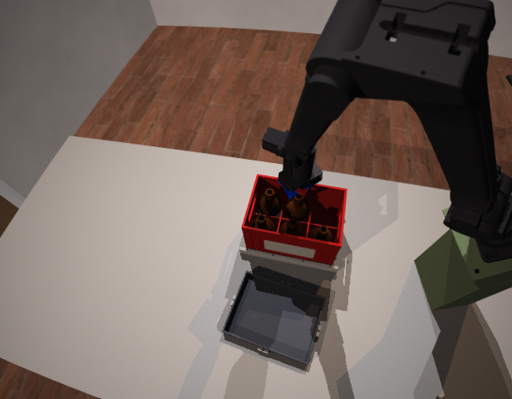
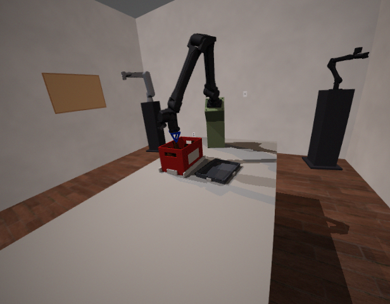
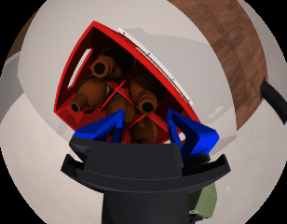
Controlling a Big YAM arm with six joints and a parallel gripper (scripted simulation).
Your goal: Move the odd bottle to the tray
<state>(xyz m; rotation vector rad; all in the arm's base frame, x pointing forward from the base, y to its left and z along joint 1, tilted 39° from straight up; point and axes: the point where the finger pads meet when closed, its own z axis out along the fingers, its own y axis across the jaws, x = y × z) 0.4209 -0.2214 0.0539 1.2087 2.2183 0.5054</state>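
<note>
My gripper is now 10 cm above the crate, 5 cm to the right of it and 1 cm short of it. Round my hand: dark grey tray 31 cm to the left, 18 cm below, 6 cm ahead; brown bottle 10 cm below, 10 cm ahead, 7 cm to the left.
</note>
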